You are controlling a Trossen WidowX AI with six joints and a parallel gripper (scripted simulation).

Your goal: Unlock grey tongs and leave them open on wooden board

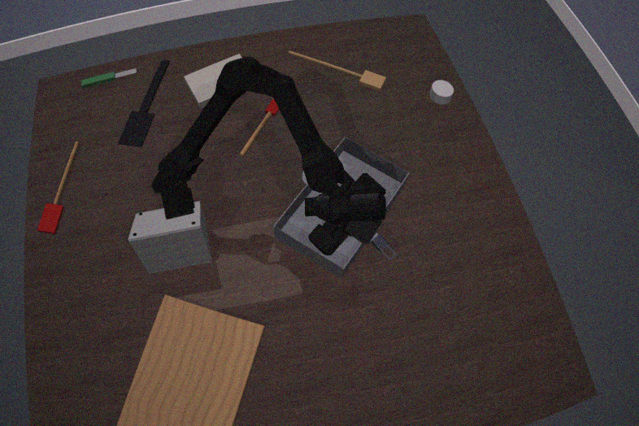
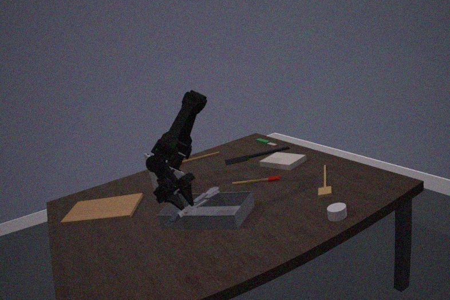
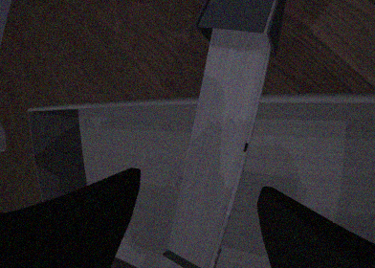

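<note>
Now: gripper tip 1 cm past the grey roasting tin, 6 cm to the right of it and 4 cm above it. Also, from my gripper tip: wooden board: 47 cm behind, 24 cm to the right, 6 cm below; white cylinder: 40 cm ahead, 33 cm to the left, 5 cm below; white slab: 19 cm behind, 56 cm to the left, 5 cm below.
</note>
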